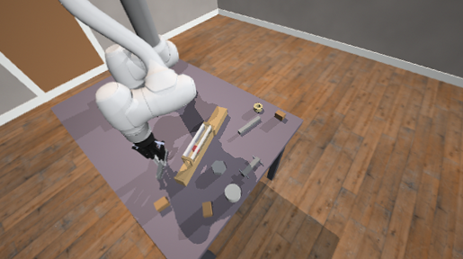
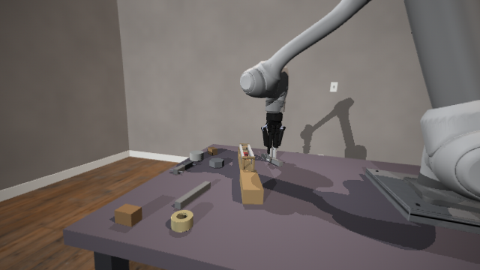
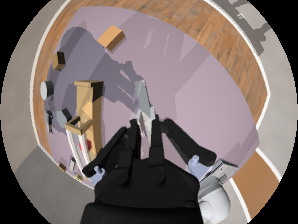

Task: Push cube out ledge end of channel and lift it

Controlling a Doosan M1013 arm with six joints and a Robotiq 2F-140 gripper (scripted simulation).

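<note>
Now: the channel 7 cm ahead of my hand, 18 cm to the left of it and 2 cm above it. From my hand the other things lie so: grey hexagonal piece (20 cm ahead, 18 cm to the left, 3 cm below); then white disc (33 cm ahead, 15 cm to the left, 2 cm below); then grey handle piece (30 cm ahead, 29 cm to the left, 3 cm below).
</note>
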